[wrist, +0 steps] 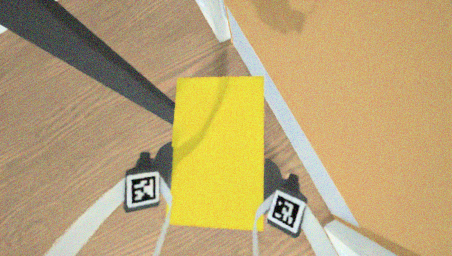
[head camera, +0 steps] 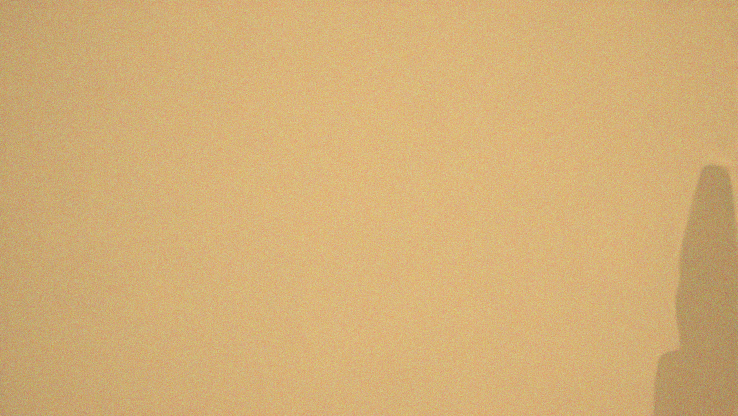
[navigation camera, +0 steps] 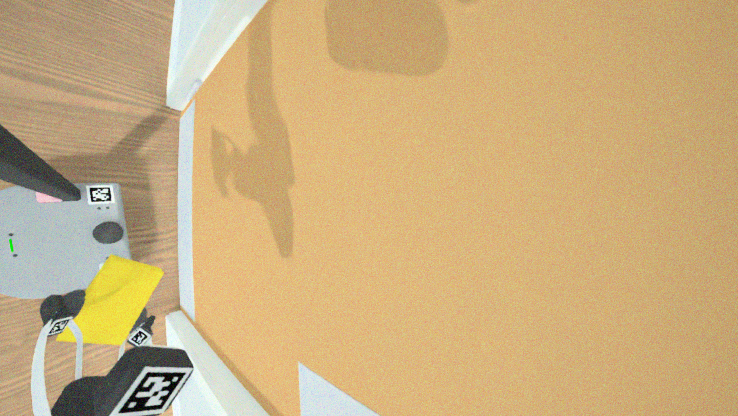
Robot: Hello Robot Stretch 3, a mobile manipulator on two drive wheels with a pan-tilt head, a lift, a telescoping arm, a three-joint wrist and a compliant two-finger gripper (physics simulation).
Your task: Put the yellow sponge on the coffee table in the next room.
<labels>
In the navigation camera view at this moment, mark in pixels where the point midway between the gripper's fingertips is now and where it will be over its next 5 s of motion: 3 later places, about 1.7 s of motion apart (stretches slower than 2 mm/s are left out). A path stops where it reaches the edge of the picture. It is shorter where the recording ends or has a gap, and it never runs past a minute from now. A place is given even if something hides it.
My gripper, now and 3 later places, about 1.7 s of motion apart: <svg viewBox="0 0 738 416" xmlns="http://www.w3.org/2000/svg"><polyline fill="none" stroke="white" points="106,304 211,274 288,251 336,237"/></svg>
</labels>
